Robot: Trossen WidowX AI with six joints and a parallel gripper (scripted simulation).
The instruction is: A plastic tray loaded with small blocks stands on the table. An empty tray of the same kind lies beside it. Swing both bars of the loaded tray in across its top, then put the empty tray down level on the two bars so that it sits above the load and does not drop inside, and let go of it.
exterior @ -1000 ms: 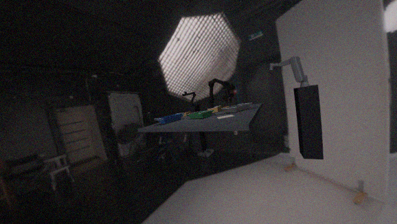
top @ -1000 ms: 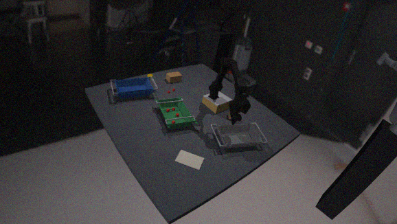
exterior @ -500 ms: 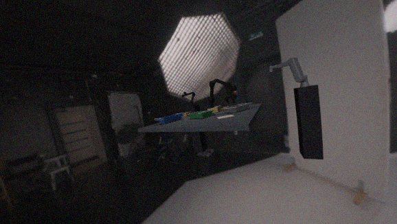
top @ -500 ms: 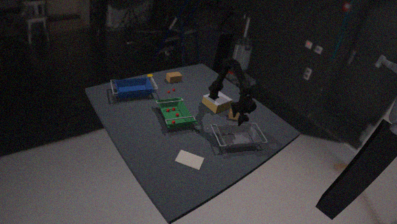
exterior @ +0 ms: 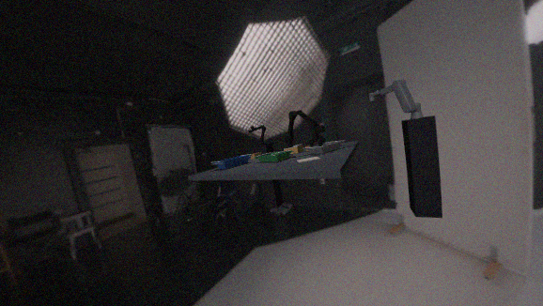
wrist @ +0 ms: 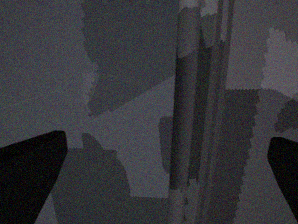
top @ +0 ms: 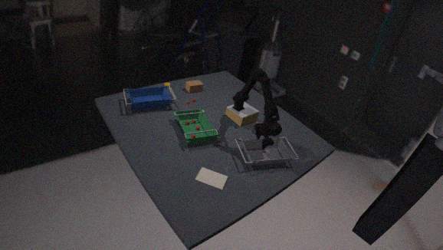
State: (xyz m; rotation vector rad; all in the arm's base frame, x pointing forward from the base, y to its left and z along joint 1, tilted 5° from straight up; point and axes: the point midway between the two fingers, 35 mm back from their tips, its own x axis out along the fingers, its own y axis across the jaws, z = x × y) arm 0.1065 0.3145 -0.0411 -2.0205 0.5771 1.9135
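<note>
My gripper tip is now 40 mm short of the grey tray, 80 mm to the right of it and 30 mm below it. Round my gripper tip: white card (440 mm ahead, 30 mm to the left, 10 mm below); small tan box (130 mm behind, 110 mm to the right).
</note>
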